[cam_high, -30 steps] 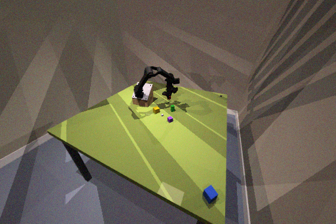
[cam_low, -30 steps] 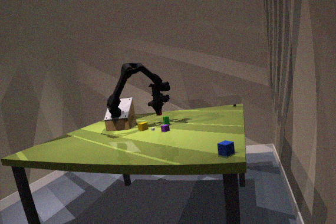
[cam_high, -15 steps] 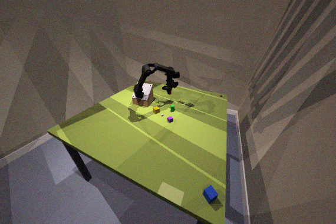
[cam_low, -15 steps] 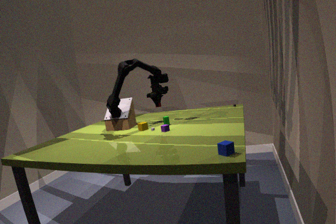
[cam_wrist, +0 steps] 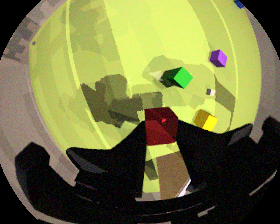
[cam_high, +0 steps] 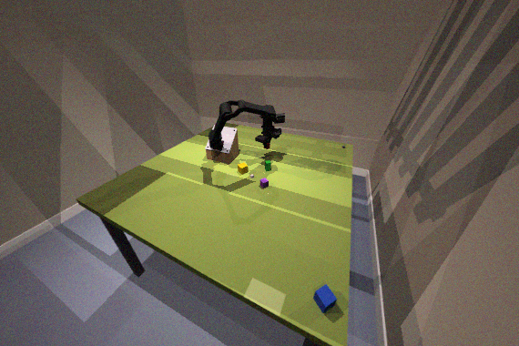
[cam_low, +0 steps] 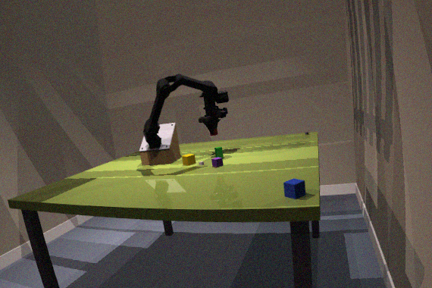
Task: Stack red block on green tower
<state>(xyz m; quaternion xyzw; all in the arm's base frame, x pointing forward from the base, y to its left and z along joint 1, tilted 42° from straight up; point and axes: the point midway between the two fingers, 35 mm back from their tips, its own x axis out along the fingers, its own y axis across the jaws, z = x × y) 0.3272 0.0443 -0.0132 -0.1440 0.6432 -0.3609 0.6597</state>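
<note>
Now: gripper tip 18 cm to the left of the tiny white piece, 12 cm above it and 4 cm past it. Round my gripper tip: red block (1 cm above); purple block (23 cm to the right, 11 cm below, 4 cm ahead); yellow block (14 cm to the right, 12 cm behind, 10 cm below).
</note>
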